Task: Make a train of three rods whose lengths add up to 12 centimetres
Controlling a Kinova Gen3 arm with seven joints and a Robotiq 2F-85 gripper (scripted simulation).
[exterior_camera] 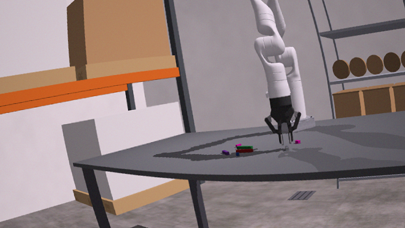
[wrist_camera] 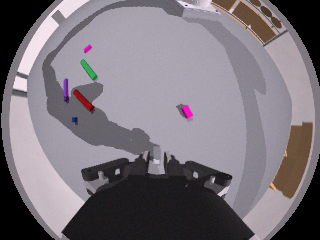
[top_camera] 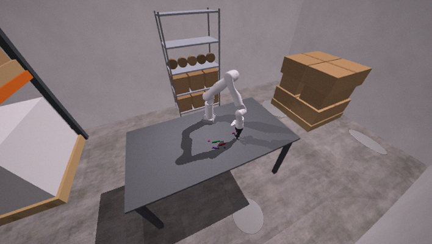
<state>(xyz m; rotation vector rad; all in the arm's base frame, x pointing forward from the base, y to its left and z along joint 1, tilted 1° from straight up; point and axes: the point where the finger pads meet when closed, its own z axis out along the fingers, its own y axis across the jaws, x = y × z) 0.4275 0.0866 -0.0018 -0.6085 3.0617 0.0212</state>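
My gripper is now 3 cm above the grey rod. The rest, counted from my hand: red rod: 18 cm to the right, 3 cm below, 2 cm behind; green rod: 21 cm to the right, 9 cm behind, 3 cm below; blue rod: 18 cm to the right, 3 cm below, 2 cm ahead.
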